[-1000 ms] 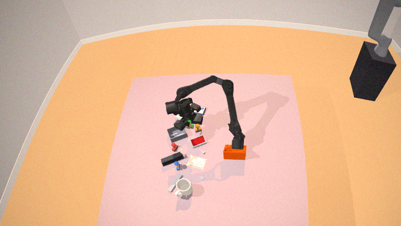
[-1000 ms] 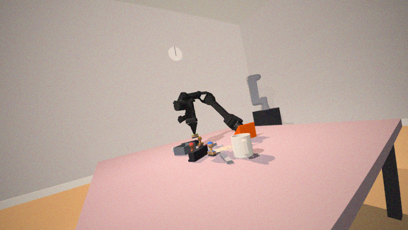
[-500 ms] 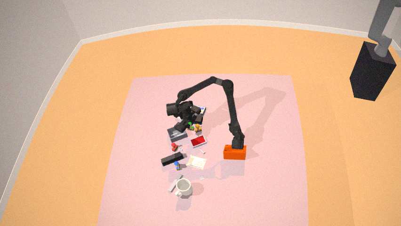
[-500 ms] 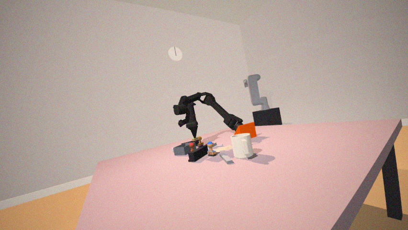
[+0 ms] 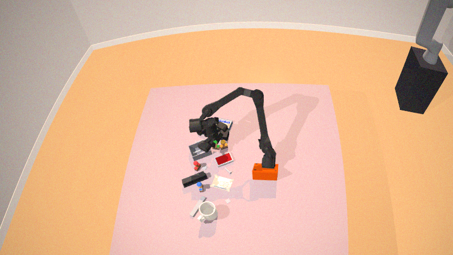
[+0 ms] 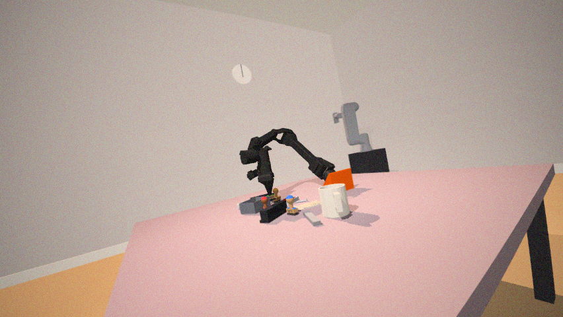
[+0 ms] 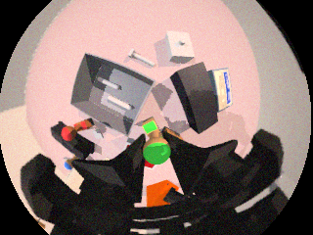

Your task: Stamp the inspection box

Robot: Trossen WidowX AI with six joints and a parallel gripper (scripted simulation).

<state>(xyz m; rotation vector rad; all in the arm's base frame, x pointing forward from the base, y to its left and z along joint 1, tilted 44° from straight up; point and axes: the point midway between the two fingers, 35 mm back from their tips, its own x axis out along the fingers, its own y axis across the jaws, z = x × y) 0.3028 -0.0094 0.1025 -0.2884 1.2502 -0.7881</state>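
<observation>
Now: gripper tip right at the green-knobbed stamp. From my gripper tip the other things lie so: grey tray: 80 mm ahead, 30 mm to the left, 30 mm below; orange-knobbed stamp: 40 mm behind, 20 mm to the right, 20 mm below; red ink pad: 60 mm behind, 60 mm to the left, 40 mm below.
</observation>
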